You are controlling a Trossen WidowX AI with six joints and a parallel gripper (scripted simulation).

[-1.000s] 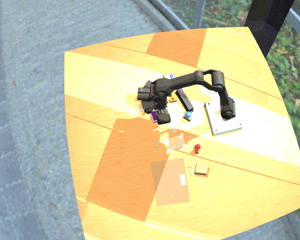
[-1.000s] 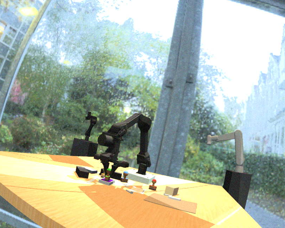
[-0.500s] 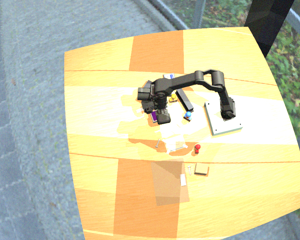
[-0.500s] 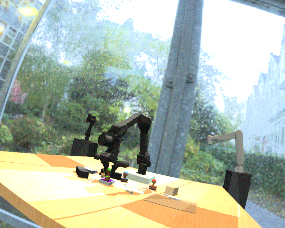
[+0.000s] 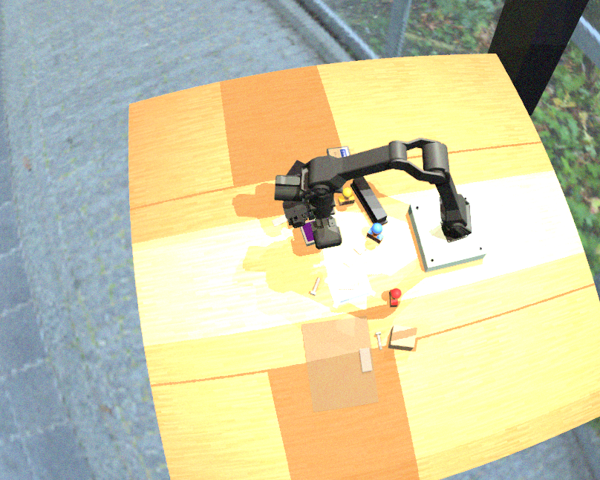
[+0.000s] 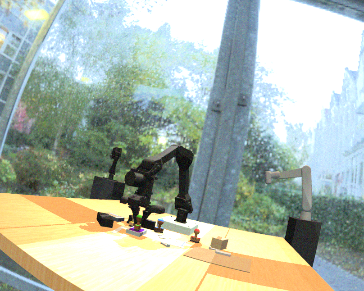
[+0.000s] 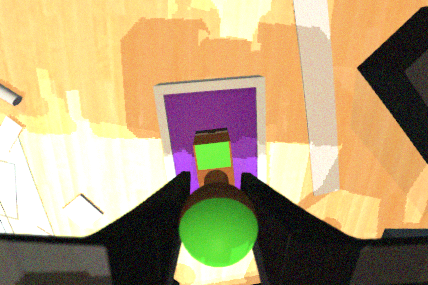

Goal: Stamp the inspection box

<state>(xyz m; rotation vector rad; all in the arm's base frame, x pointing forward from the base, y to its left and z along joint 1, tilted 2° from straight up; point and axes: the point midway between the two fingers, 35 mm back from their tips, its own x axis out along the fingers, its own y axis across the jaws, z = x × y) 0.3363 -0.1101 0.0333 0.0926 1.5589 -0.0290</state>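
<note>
My gripper tip is now 30 mm above the ink pad. Round my gripper tip: green-knobbed stamp: right at my gripper tip; then yellow stamp: 90 mm behind, 60 mm to the right, 20 mm below; then blue-knobbed stamp: 130 mm behind, 60 mm to the left, 20 mm below.
</note>
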